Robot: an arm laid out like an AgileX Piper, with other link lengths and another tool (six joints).
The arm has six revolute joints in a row. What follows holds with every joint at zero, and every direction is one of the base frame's.
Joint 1 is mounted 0.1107 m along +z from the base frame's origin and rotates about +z.
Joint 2 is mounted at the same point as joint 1 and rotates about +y.
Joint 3 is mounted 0.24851 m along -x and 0.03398 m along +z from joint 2 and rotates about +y.
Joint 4 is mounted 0.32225 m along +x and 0.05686 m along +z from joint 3 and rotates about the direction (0.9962, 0, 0.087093).
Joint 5 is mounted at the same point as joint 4 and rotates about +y.
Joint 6 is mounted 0.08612 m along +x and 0.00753 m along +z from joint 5 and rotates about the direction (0.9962, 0, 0.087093).
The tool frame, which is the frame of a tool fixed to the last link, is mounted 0.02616 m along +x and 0.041 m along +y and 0.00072 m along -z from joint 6; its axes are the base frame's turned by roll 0.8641, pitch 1.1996 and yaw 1.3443 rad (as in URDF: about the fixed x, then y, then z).
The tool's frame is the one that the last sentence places.
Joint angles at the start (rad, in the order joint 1, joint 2, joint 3, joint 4, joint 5, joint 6):
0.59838 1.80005 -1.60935 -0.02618 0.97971 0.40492
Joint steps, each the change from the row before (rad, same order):
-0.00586 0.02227 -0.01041 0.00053 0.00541 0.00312
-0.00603 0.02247 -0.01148 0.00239 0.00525 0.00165
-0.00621 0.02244 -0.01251 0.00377 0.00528 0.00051
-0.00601 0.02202 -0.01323 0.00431 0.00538 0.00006
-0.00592 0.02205 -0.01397 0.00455 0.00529 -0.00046
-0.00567 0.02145 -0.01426 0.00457 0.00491 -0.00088
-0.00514 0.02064 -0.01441 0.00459 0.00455 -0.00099
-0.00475 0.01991 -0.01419 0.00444 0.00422 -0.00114
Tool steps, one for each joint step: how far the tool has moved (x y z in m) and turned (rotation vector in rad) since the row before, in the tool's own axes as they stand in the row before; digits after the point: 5 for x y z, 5 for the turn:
-0.00189 -0.00526 0.00629 0.01360 0.00617 0.01243
-0.00205 -0.00493 0.00618 0.01180 0.00653 0.01237
-0.00224 -0.00461 0.00596 0.01027 0.00663 0.01226
-0.00233 -0.00422 0.00569 0.00910 0.00643 0.01186
-0.00243 -0.00401 0.00558 0.00830 0.00628 0.01131
-0.00248 -0.00369 0.00532 0.00727 0.00582 0.01043
-0.00241 -0.00327 0.00504 0.00613 0.00538 0.00959
-0.00231 -0.00303 0.00484 0.00547 0.00512 0.00883

